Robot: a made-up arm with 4 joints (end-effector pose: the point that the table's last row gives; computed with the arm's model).
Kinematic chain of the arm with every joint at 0, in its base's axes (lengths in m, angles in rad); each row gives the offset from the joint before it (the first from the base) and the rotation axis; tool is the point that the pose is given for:
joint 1: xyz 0 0 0.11 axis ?
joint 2: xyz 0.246 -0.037 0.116 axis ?
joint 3: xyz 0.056 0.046 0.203 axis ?
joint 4: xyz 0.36 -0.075 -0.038 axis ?
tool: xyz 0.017 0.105 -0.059
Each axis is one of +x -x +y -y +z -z.
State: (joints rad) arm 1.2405 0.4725 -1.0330 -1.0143
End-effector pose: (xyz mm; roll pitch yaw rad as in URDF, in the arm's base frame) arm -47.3 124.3 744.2 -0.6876 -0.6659 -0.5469
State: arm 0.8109 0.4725 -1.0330 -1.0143
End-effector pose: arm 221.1 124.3 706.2 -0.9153 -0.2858 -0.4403
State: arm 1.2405 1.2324 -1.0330 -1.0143
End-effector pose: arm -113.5 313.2 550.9 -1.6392 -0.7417 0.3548
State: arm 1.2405 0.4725 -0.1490 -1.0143
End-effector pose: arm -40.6 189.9 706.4 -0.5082 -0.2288 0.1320
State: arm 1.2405 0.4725 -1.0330 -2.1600
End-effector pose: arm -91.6 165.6 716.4 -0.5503 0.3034 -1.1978
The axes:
joint 1: -y
joint 2: +z
joint 3: +x
joint 4: -y

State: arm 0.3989 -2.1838 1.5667 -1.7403
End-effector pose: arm -28.5 -379.7 476.5 1.7502 -0.3545 -0.4752
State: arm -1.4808 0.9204 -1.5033 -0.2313
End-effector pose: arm 329.8 265.5 -402.8 -0.0567 0.8783 1.4862
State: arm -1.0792 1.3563 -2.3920 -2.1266
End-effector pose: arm 424.5 313.8 -17.3 -1.8633 0.1062 -0.6976
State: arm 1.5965 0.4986 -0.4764 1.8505
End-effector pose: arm -316.4 248.5 725.5 -2.6530 0.4950 2.8475
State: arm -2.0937 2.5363 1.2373 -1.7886
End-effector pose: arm 339.0 86.4 30.0 -0.3574 -0.4785 -1.6876
